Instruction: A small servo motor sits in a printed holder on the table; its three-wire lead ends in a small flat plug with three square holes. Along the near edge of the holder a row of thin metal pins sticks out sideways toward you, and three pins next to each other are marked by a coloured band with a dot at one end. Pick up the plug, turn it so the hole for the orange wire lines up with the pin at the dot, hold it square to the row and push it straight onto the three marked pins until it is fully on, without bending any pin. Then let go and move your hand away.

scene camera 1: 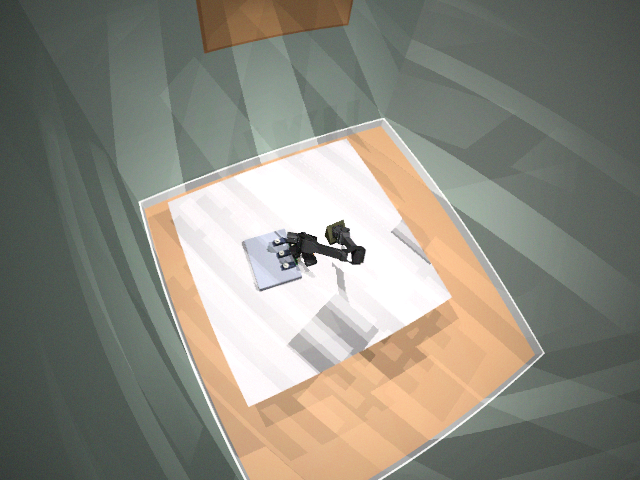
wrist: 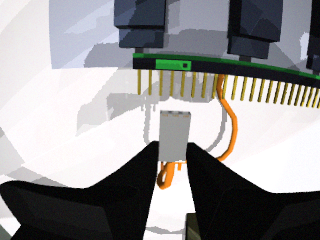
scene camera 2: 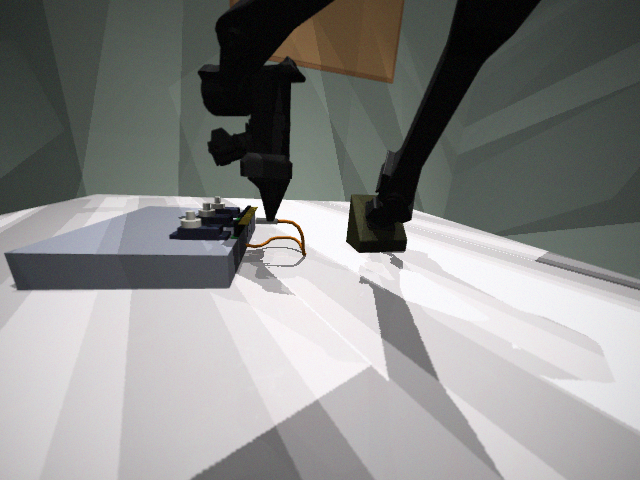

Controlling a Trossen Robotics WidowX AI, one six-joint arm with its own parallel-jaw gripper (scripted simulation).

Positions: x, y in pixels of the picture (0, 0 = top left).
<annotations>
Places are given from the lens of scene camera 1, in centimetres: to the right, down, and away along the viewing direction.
holder (scene camera 1: 262, 255): -31, 8, 182
</annotations>
